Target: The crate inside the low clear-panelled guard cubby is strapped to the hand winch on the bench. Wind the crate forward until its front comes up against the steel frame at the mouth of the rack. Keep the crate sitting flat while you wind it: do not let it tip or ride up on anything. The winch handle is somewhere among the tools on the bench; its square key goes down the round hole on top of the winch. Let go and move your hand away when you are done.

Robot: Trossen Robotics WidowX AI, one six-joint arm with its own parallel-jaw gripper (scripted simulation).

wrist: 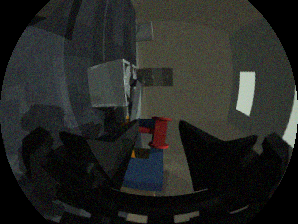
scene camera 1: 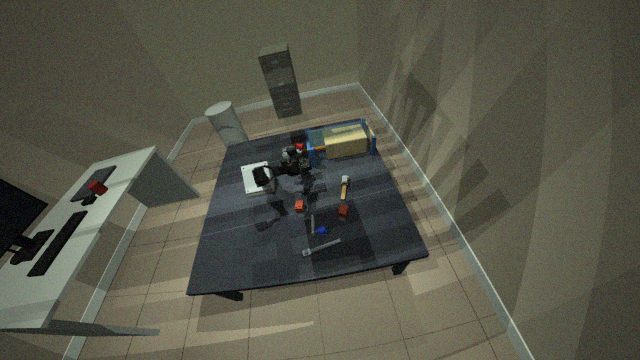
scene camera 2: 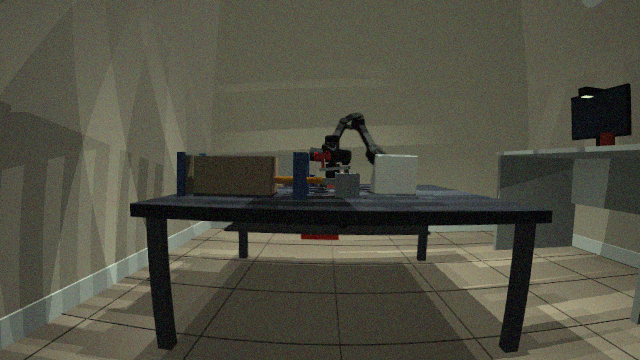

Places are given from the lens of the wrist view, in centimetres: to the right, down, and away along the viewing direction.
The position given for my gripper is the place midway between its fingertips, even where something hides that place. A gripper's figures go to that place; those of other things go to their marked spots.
my gripper [wrist: 159, 123]: 1, 1, 10
winch handle [wrist: 139, 83]: -2, -6, 17
winch [wrist: 109, 86]: -8, -5, 15
